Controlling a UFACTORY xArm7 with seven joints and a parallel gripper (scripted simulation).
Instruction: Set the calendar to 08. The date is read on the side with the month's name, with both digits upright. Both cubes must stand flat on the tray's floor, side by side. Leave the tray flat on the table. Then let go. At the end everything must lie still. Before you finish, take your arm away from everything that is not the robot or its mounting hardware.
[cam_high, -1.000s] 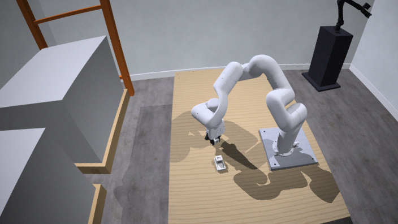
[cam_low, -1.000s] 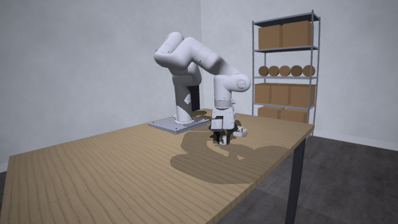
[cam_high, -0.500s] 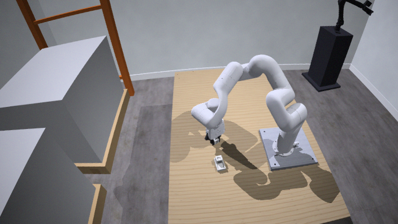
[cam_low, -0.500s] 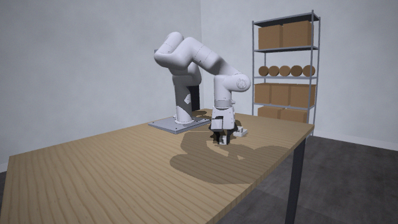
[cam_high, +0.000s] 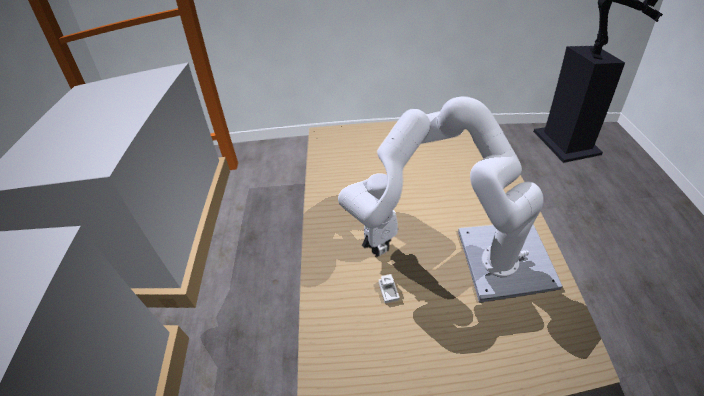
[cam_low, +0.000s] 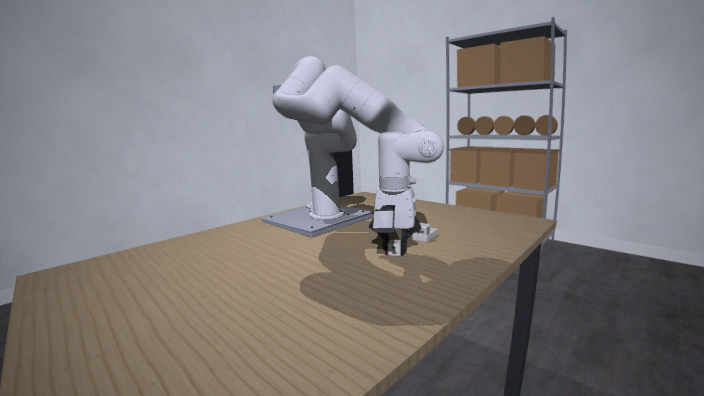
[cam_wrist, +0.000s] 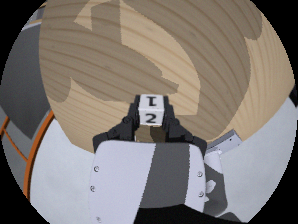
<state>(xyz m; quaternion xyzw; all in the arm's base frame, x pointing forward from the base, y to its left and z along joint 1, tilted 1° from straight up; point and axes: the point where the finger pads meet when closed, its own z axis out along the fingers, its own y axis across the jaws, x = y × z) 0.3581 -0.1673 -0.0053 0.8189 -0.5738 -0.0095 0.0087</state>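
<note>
Right now my hand is right at the white digit cube. Also, from my hand: white tray: 2 cm ahead, 16 cm to the left, 1 cm below.
</note>
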